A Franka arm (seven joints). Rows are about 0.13 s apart.
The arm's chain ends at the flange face. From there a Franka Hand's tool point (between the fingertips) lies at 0.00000 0.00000 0.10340 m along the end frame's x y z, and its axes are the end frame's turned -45 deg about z.
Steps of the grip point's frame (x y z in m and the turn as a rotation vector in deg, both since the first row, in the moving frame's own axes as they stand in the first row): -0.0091 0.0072 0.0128 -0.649 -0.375 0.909; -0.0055 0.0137 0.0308 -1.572 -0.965 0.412; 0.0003 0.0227 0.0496 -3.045 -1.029 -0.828; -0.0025 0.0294 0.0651 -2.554 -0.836 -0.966; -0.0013 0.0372 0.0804 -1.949 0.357 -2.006; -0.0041 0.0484 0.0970 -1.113 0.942 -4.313; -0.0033 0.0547 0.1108 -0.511 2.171 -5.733; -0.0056 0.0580 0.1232 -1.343 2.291 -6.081; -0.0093 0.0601 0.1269 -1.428 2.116 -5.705
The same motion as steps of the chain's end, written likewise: -0.0017 0.0102 0.0128 -0.724 0.194 0.909; 0.0050 0.0103 0.0309 -1.794 0.429 0.412; 0.0137 0.0107 0.0498 -2.881 1.426 -0.828; 0.0168 0.0183 0.0652 -2.397 1.215 -0.966; 0.0224 0.0252 0.0805 -1.126 1.631 -2.006; 0.0287 0.0370 0.0970 -0.121 1.453 -4.313; 0.0330 0.0433 0.1109 1.174 1.896 -5.733; 0.0325 0.0464 0.1233 0.670 2.570 -6.081; 0.0315 0.0502 0.1270 0.486 2.506 -5.705
